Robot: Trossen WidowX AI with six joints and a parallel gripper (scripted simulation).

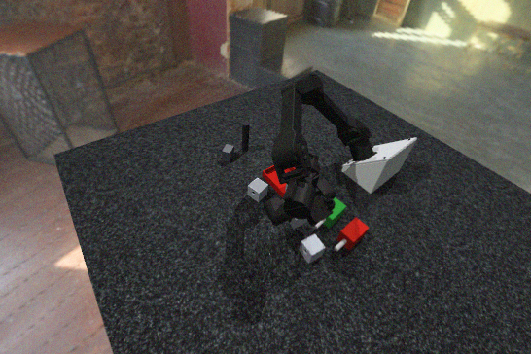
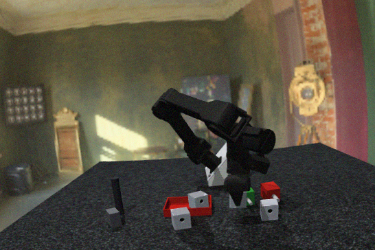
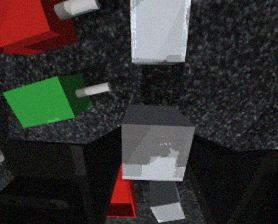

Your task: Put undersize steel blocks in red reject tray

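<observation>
Now: the red reject tray 150 mm to the right of my gripper tip, 80 mm behind it and 40 mm below it. Also, from my gripper tip: green gauge: 90 mm behind, 30 mm to the left, 30 mm below; red gauge: 110 mm to the left, 100 mm behind, 30 mm below.
</observation>
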